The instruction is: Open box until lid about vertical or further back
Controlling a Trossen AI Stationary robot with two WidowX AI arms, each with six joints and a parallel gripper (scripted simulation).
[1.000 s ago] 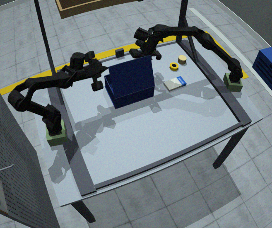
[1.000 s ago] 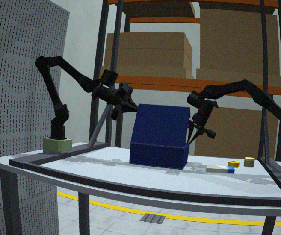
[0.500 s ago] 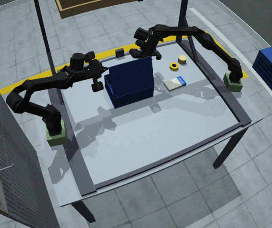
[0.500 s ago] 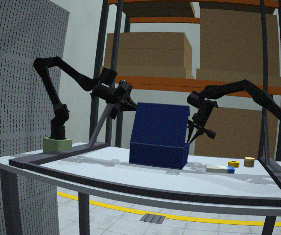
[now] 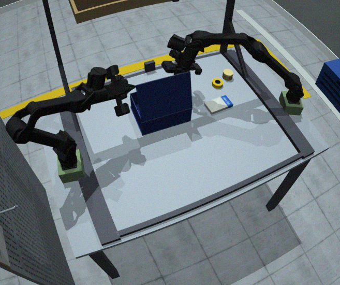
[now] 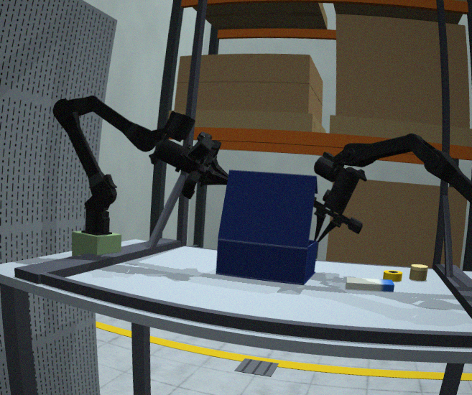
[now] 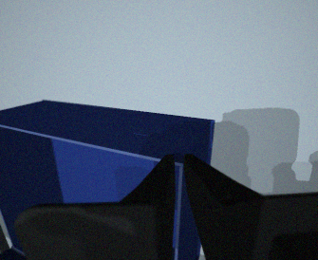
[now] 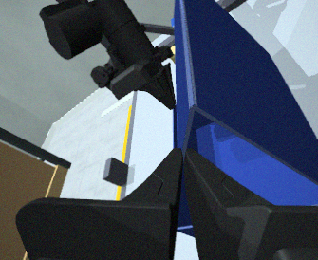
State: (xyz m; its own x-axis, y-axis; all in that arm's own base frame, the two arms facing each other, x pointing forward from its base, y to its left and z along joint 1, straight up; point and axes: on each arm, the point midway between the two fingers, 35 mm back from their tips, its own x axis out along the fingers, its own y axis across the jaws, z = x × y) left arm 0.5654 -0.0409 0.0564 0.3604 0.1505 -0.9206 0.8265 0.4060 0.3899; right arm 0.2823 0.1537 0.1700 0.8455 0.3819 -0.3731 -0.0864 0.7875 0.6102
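My right gripper is now 14 cm to the right of the lid flap and 1 cm past it. Round my right hand: yellow ring: 46 cm to the left, 23 cm below, 11 cm behind; then tan cylinder: 54 cm to the left, 21 cm below, 15 cm behind.
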